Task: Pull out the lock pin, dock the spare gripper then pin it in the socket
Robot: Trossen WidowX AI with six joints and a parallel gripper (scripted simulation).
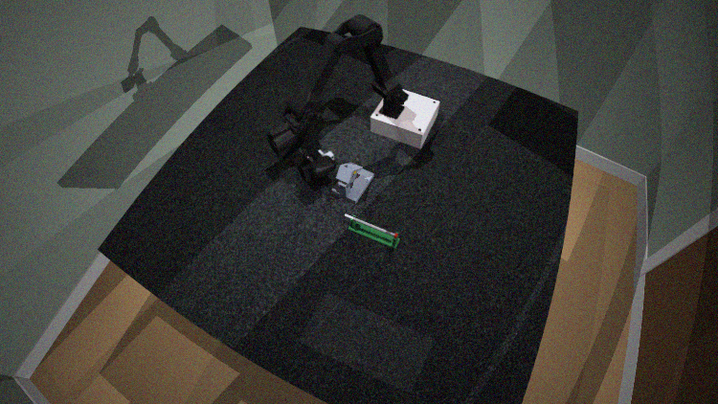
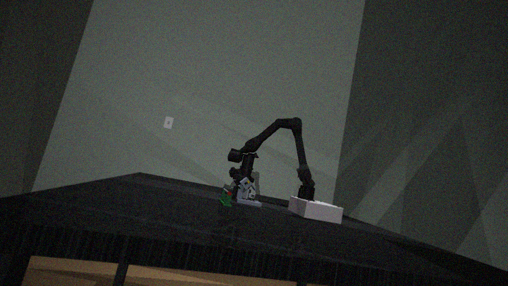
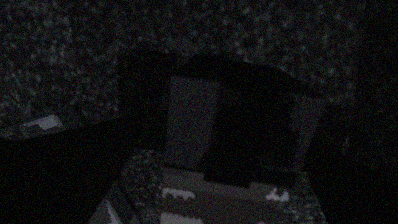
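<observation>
My gripper tip is 13 cm to the right of the socket and 4 cm below it. The rest, counted from my gripper tip: green pad (10 cm ahead, 26 cm to the left, 1 cm above); spare gripper (2 cm behind, 1 cm to the left, 1 cm above).
</observation>
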